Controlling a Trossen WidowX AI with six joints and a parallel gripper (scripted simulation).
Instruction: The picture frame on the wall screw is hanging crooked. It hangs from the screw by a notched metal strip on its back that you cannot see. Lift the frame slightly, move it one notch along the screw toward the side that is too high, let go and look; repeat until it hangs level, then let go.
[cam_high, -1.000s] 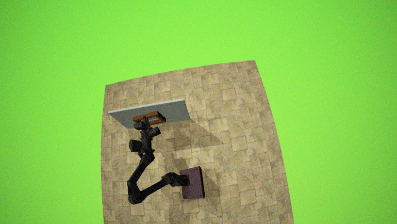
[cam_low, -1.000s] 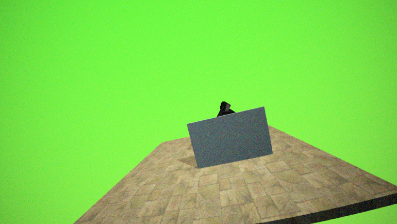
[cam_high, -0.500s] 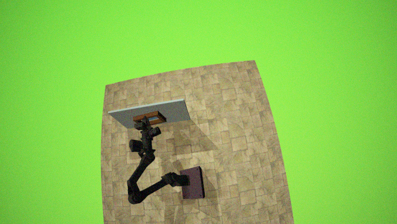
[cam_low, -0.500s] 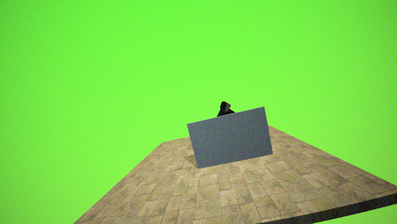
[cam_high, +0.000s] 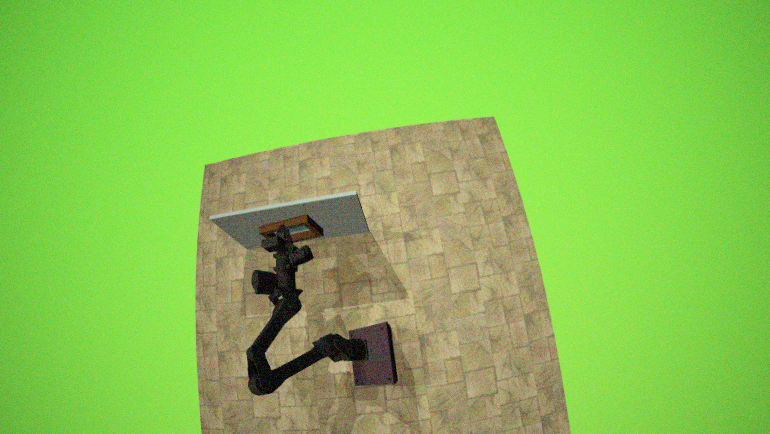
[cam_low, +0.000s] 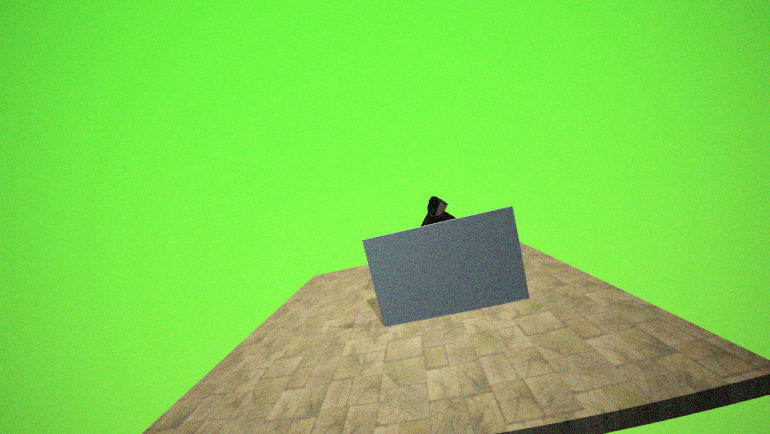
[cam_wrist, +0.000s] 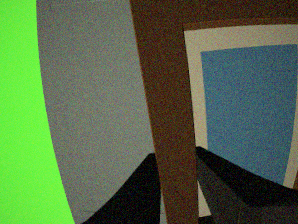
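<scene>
Now: the picture frame 10 mm ahead of my gripper tip, 10 mm to the right of it and 50 mm below it. Round my gripper tip: wall panel 20 mm ahead, 10 mm to the right, 70 mm below.
</scene>
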